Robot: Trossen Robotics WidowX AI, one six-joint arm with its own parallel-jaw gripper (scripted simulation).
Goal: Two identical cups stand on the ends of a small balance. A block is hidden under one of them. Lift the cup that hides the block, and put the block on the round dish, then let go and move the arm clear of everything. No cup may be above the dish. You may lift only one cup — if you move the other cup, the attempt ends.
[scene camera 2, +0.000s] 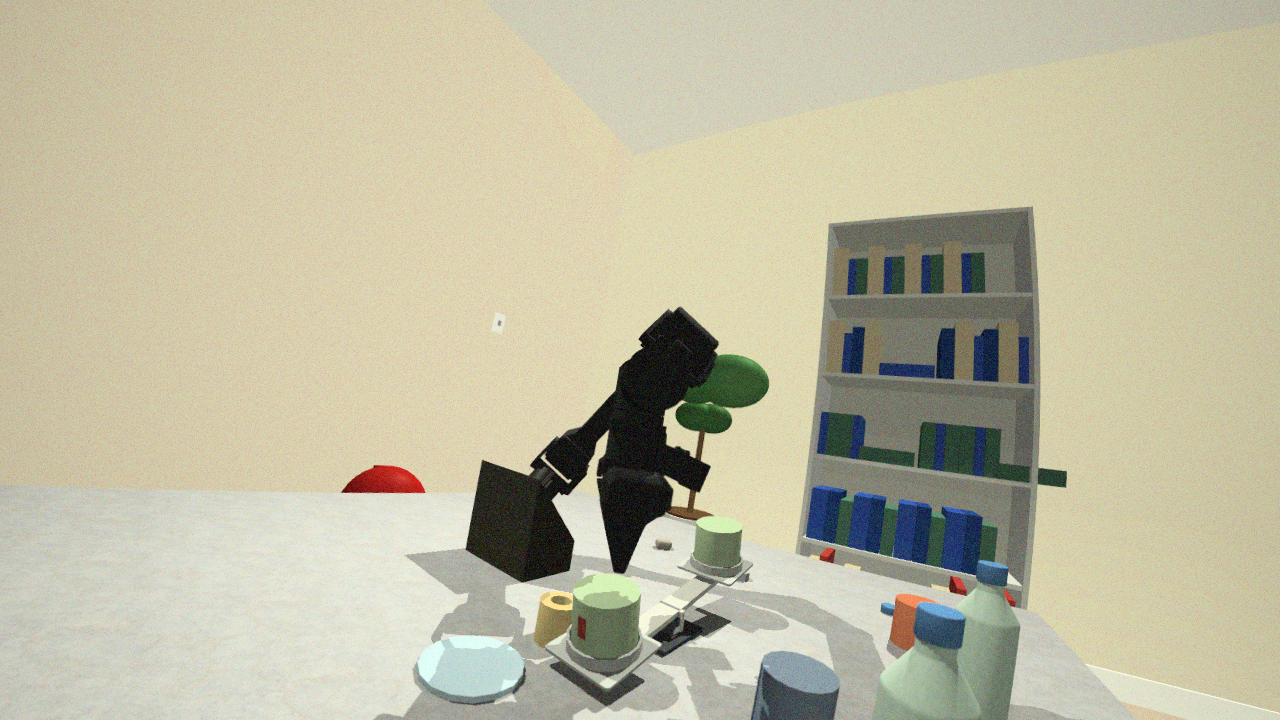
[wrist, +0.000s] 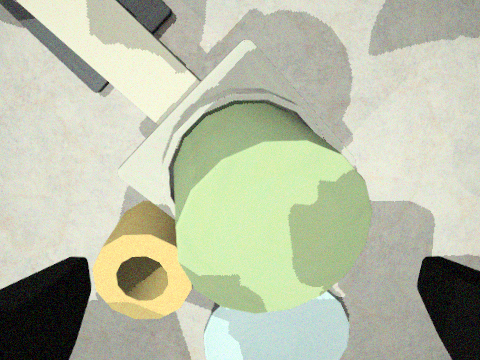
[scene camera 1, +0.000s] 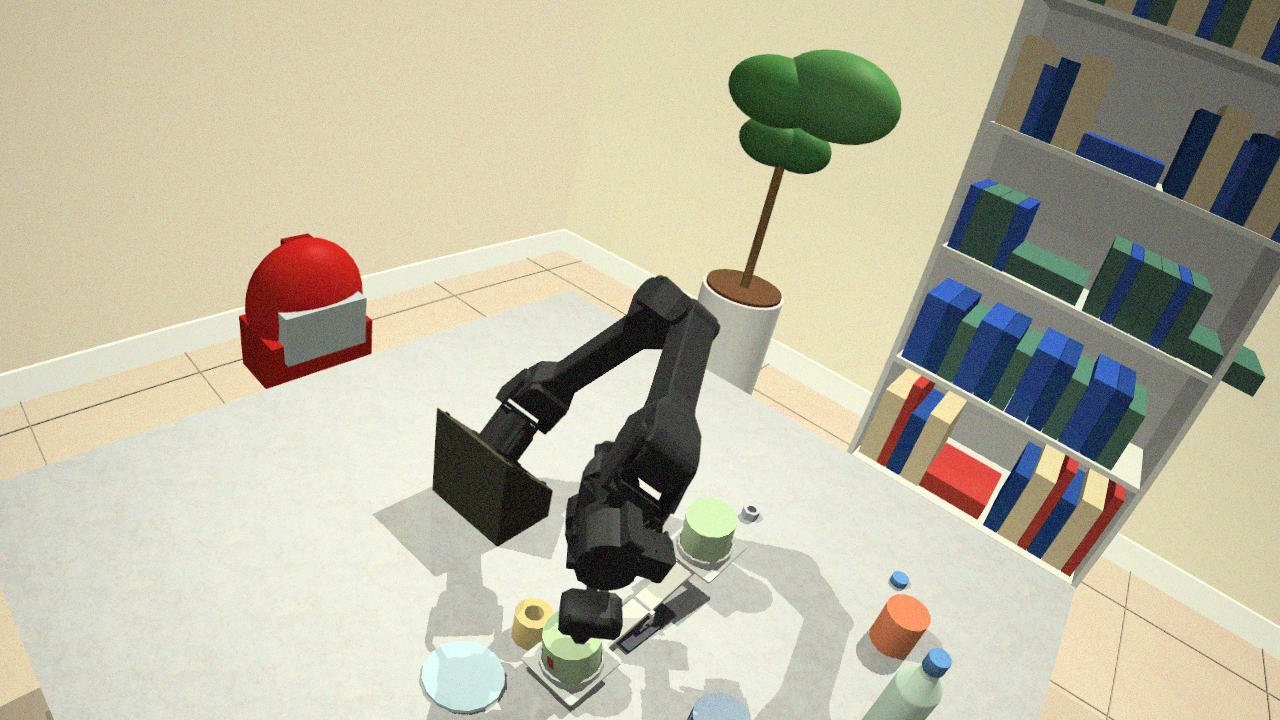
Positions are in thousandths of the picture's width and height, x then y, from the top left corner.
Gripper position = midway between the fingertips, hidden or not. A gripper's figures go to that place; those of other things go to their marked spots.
Labels:
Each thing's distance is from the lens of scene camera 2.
my gripper (scene camera 2: 481, 774): 47 cm
pale green cup (scene camera 2: 474, 845): 44 cm

